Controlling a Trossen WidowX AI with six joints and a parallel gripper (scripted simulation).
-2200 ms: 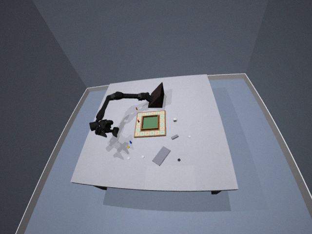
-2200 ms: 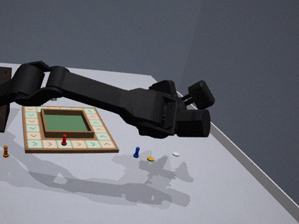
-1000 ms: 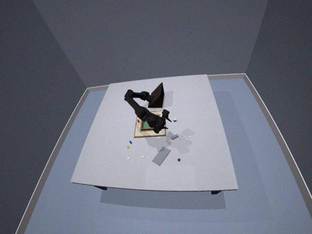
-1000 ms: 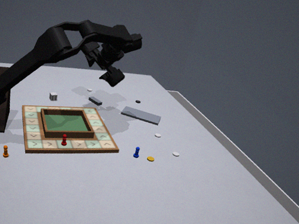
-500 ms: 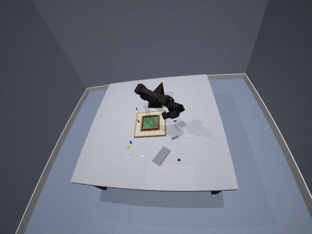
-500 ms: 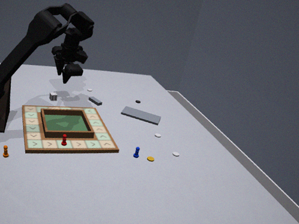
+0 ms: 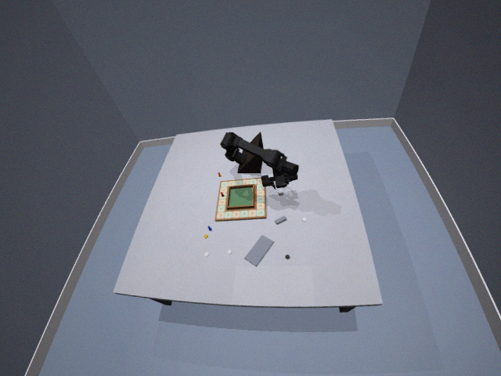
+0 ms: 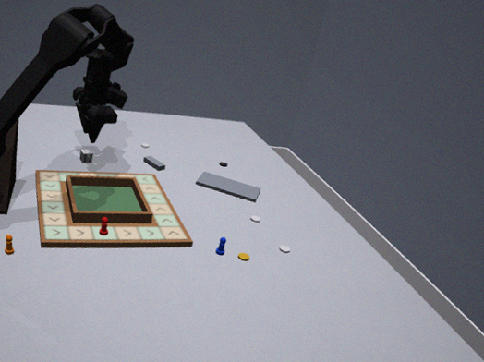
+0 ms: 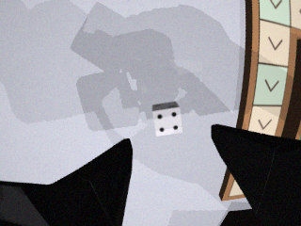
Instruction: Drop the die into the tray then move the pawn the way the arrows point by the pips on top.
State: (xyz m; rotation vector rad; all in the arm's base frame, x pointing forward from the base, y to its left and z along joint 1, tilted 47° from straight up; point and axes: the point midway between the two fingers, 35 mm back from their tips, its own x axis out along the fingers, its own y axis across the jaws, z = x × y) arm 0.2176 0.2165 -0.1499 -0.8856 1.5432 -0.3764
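My gripper tip is 5 cm above the white die. Round my gripper tip: red pawn (4 cm ahead, 34 cm to the right, 3 cm below); then green dice tray (5 cm ahead, 23 cm to the right, 5 cm below); then small grey block (17 cm ahead, 2 cm to the left, 5 cm below).
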